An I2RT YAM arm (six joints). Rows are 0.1 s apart.
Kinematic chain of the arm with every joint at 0, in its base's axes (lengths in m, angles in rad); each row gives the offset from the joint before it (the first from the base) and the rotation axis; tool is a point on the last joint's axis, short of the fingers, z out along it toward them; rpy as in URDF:
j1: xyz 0 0 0.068 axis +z
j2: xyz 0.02 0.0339 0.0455 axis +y
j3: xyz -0.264 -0.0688 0 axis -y
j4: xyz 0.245 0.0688 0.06 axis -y
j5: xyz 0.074 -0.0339 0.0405 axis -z
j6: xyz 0.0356 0 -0.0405 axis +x
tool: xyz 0 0 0 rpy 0 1.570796 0
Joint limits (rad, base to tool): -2.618..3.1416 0..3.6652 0..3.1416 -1.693..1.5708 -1.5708..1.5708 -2.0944..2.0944
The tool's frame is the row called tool.
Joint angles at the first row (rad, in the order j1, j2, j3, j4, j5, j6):
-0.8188 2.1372 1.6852 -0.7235 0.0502 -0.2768
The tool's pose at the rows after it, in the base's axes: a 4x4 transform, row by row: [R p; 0 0 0 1], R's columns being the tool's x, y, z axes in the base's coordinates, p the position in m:
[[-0.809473 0.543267 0.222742 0.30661], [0.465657 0.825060 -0.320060 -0.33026], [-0.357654 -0.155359 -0.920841 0.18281], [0 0 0 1]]
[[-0.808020 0.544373 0.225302 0.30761], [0.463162 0.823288 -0.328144 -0.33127], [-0.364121 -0.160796 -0.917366 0.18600], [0 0 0 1]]
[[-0.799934 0.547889 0.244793 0.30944], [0.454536 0.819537 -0.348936 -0.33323], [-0.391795 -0.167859 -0.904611 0.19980], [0 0 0 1]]
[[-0.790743 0.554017 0.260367 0.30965], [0.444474 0.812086 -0.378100 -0.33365], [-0.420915 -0.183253 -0.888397 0.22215], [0 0 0 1]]
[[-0.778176 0.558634 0.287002 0.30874], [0.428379 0.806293 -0.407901 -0.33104], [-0.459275 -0.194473 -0.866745 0.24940], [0 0 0 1]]
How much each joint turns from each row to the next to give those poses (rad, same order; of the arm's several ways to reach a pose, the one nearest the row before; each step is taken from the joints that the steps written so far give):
0.0007 -0.0003 0.0019 -0.0007 0.0061 0.0004
0.0004 -0.0001 0.0114 -0.0031 0.0038 -0.0004
0.0000 -0.0107 0.0332 -0.0126 0.0000 0.0000
0.0004 -0.0228 0.0470 -0.0339 0.0088 0.0000
0.0027 -0.0340 0.0472 -0.0359 0.0022 0.0004

